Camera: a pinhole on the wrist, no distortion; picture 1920 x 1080 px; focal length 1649.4 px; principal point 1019.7 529.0 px. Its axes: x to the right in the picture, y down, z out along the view. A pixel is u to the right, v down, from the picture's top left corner.
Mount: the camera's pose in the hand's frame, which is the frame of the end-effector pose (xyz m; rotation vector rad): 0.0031 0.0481 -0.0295 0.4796 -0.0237 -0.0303
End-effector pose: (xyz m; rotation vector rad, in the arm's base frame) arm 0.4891 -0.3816 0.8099 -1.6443 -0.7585 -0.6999
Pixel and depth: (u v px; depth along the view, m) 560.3 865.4 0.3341
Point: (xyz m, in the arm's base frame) 0.4108 -0.0951 0.7035
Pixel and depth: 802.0 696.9 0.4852
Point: 0.3634 0.0446 0.7512
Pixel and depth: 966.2 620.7 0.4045
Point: 0.4006 -0.0328 0.8007
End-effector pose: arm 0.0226 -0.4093 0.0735 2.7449 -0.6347 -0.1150
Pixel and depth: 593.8 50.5 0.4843
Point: -0.0300 -0.1935 -0.3369
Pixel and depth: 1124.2 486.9 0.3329
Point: 0.0433 -0.3950 -0.2115
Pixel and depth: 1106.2 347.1 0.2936
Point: 0.0467 -0.3770 -0.1689
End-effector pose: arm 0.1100 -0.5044 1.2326 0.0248 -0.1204 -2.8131
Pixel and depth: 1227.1 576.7 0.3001
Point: 0.0455 -0.4161 1.4656
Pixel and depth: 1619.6 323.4 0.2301
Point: 0.0025 -0.4352 1.3869
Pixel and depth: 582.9 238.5 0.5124
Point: 0.1563 -0.1771 1.5902
